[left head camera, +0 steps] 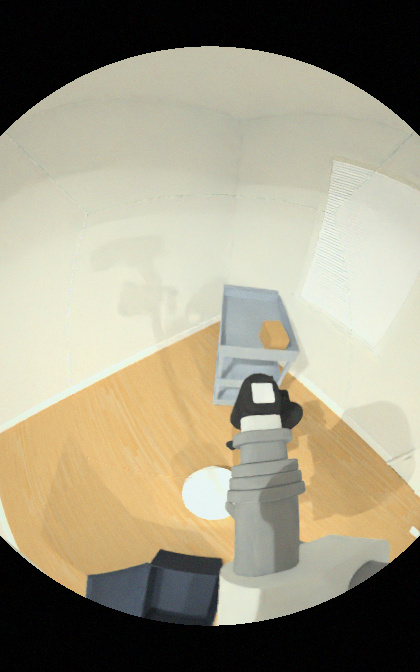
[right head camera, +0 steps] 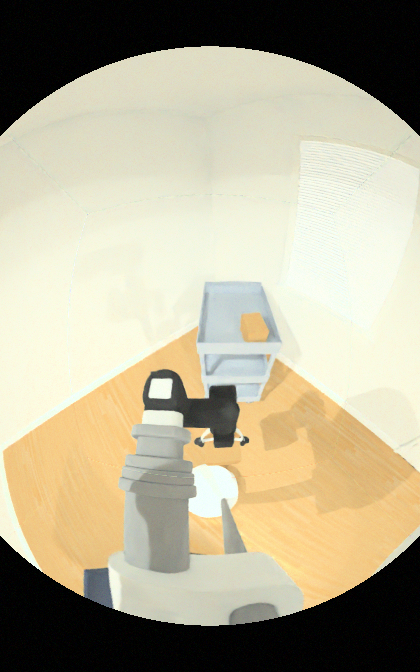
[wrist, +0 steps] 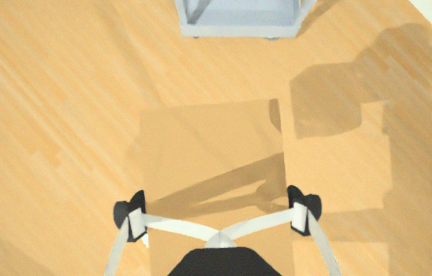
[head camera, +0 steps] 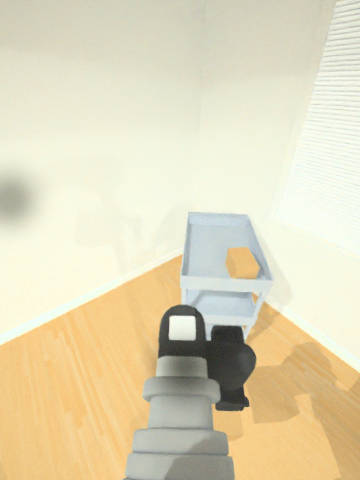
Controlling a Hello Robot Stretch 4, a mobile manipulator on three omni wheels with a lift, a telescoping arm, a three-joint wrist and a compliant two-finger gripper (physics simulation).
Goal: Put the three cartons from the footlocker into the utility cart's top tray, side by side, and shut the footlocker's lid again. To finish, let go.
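Frame: origin at the robot's base, x back, y right, z up, level; centimetres.
Seen in the pictures: gripper, between the fingertips: [wrist: 217, 204].
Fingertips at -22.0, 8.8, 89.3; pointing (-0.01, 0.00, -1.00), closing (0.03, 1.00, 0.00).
Observation:
A point is followed by its place in that frame, as x, y, z.
The blue-grey utility cart [head camera: 225, 283] @[-72.2, 20.9, 80.2] [left head camera: 255, 352] [right head camera: 239, 348] stands in the room's corner. One orange-brown carton [head camera: 242, 262] @[-78.6, 29.3, 88.4] [left head camera: 275, 335] [right head camera: 255, 327] sits in its top tray, at the near right. My gripper [right head camera: 221, 441] [wrist: 217, 204] @[-22.0, 8.8, 89.3] is shut on a second tan carton [right head camera: 215, 456] [wrist: 212, 135] @[-28.3, 8.8, 93.7], with one finger at each side. It holds the carton above the floor, in front of the cart. The dark blue footlocker [left head camera: 187, 560] is at the lower left, cut off by the view's edge, with its lid [left head camera: 117, 592] [right head camera: 97, 587] swung open to the left. A third carton does not show.
Walls meet behind the cart, and a window with blinds [head camera: 325, 150] @[-122.4, 80.1, 134.1] [left head camera: 365, 255] [right head camera: 345, 230] is on the right wall. A white round disc [left head camera: 207, 492] [right head camera: 212, 492] is below the arm. The cart's lower front edge [wrist: 240, 30] @[-72.1, 21.7, 16.1] shows ahead in the wrist view.

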